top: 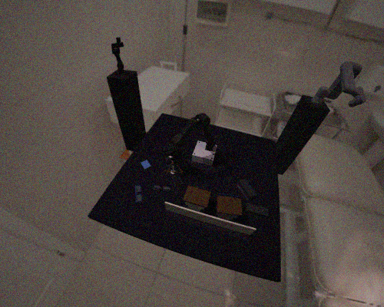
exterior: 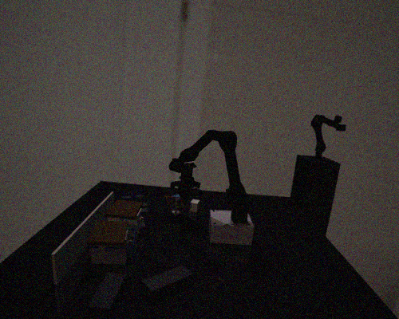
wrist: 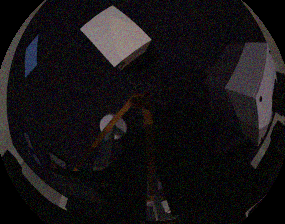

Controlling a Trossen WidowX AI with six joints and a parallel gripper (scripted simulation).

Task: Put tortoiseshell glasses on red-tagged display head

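Right now the small white object is 8 cm to the right of my gripper tip, 6 cm behind it and 3 cm below it. The rest, counted from my gripper tip: white board (38 cm ahead, 32 cm to the left); then blue block (27 cm to the right, 6 cm below, 3 cm ahead).
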